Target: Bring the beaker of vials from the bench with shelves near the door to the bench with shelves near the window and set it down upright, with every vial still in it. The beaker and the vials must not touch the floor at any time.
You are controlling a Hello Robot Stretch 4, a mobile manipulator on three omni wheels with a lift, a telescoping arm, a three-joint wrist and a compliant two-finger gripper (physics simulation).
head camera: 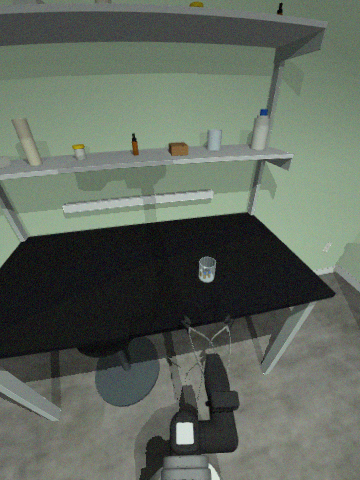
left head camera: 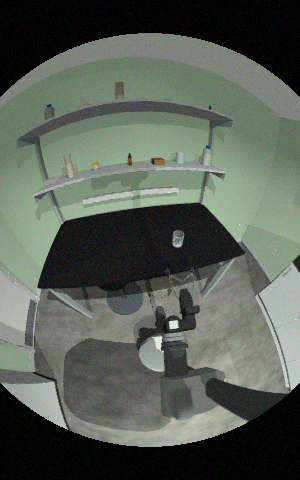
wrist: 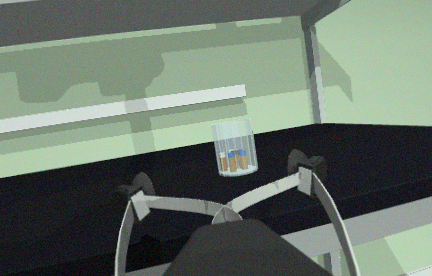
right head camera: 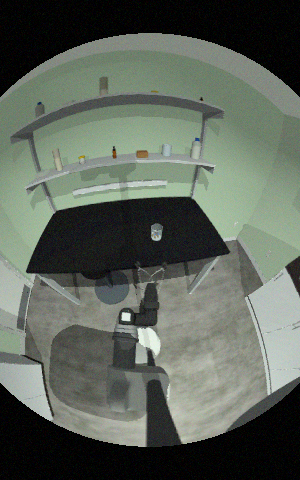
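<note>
The clear beaker [head camera: 207,270] [left head camera: 178,239] [right head camera: 156,232] [wrist: 237,135] stands upright on the black bench top [head camera: 125,270] [left head camera: 110,245] [right head camera: 95,235] [wrist: 60,215], right of its middle. Several small vials [wrist: 232,163] with amber bodies, some with blue caps, stand inside it. My gripper [head camera: 207,320] [left head camera: 180,270] [right head camera: 151,264] [wrist: 220,177] is open and empty, its fingers wide apart. It is at the bench's front edge, on the near side of the beaker and apart from it. In the wrist view the beaker shows between and beyond the fingertips, slightly right of centre.
The lower shelf [head camera: 105,162] over the bench's back holds bottles, jars and a brown block [head camera: 178,149]. An upper shelf [head camera: 150,30] hangs above it. A stool [head camera: 127,372] stands under the bench front, left of my wrist. A bench leg [head camera: 287,340] is at the right.
</note>
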